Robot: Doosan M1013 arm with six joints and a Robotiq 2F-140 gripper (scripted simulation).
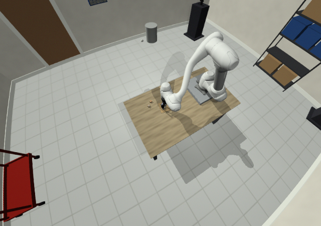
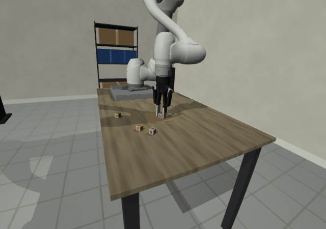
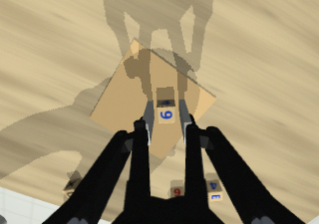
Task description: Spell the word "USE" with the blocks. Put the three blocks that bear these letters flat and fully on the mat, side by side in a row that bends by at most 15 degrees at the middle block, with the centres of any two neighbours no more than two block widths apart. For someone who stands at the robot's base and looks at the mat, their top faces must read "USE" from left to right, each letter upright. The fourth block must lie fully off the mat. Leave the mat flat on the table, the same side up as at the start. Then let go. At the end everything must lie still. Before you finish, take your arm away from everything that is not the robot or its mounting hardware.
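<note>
The tan mat lies 4 cm below my hand, 2 cm behind it and 1 cm to the right of it.
</note>
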